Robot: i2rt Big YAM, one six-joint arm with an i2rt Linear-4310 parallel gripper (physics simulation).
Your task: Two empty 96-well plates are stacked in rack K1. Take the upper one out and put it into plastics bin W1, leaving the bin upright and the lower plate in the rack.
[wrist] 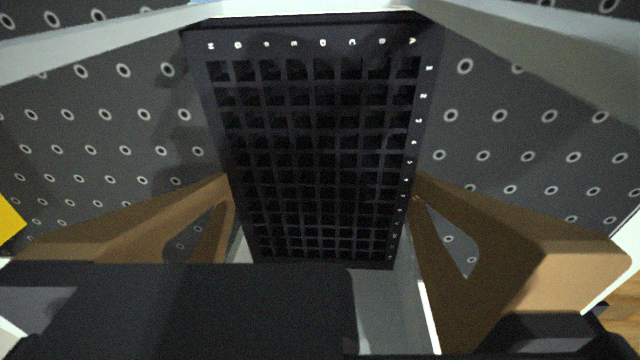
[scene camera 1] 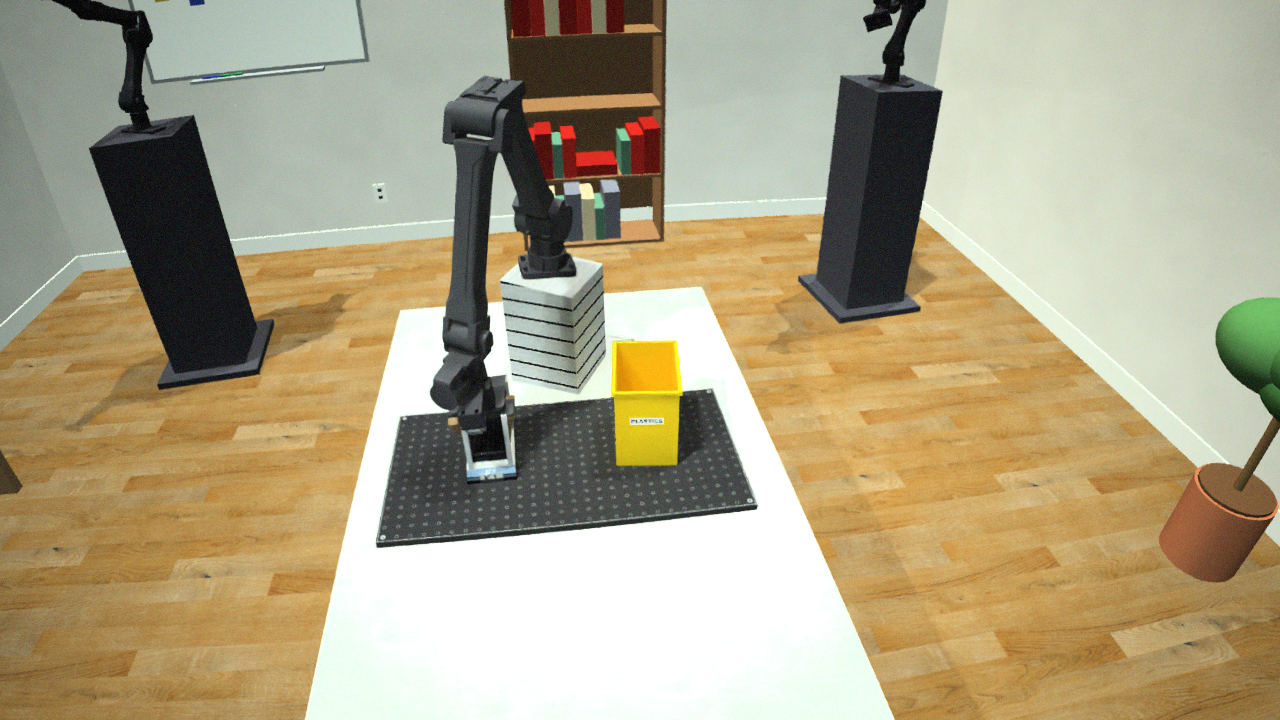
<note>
The pictures show: my gripper, a yellow plastics bin W1 and a black 96-well plate.
My gripper shows as well in the wrist view.
</note>
